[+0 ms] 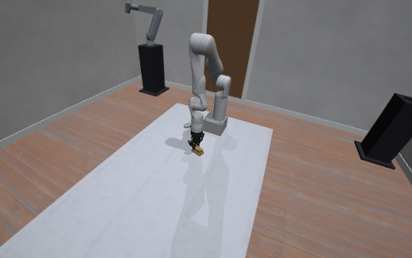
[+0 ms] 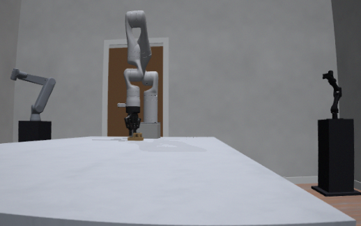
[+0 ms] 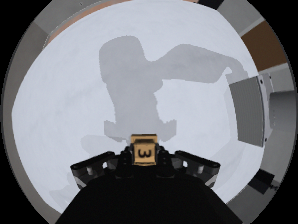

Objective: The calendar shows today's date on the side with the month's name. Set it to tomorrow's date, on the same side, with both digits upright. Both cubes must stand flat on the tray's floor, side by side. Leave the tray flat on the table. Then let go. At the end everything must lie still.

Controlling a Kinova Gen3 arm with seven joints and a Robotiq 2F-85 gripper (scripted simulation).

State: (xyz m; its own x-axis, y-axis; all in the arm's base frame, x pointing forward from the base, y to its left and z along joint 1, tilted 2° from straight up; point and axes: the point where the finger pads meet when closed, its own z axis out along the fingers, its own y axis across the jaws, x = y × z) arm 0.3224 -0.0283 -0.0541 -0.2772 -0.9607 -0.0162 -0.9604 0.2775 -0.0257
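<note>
Now: the wooden calendar tray 30 mm below my hand and 20 mm to the left of it. From my hand the other things lie so: wooden digit cube (10 mm below).
</note>
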